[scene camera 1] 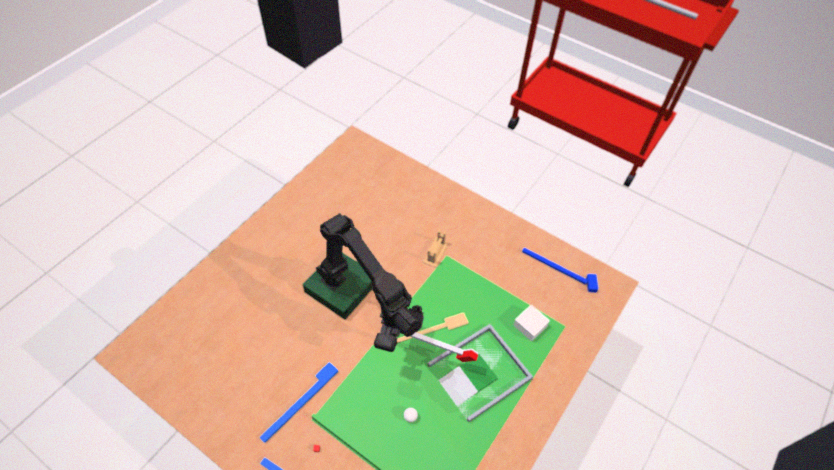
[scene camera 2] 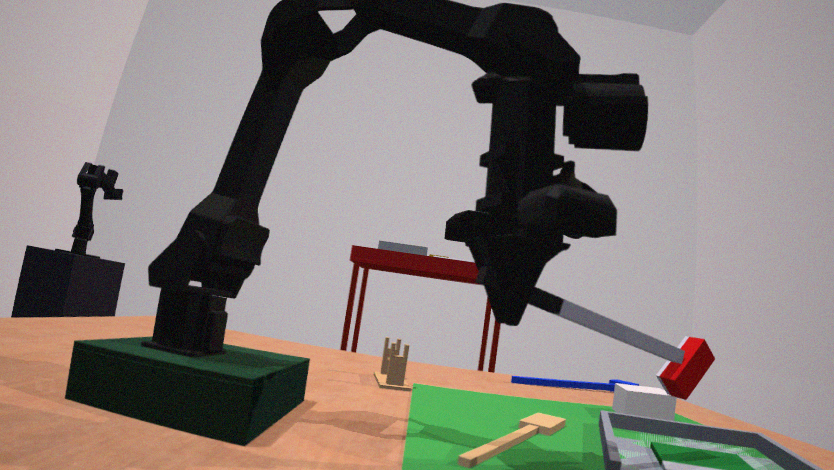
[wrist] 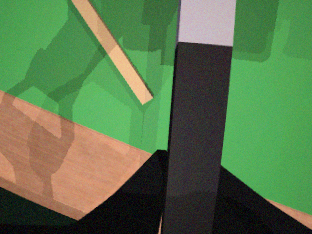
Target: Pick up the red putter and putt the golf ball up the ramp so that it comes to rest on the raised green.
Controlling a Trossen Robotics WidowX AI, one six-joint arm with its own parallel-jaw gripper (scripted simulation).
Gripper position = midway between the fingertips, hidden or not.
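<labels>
A red putter is carried by the gripper [scene camera 2: 506,324].
</labels>
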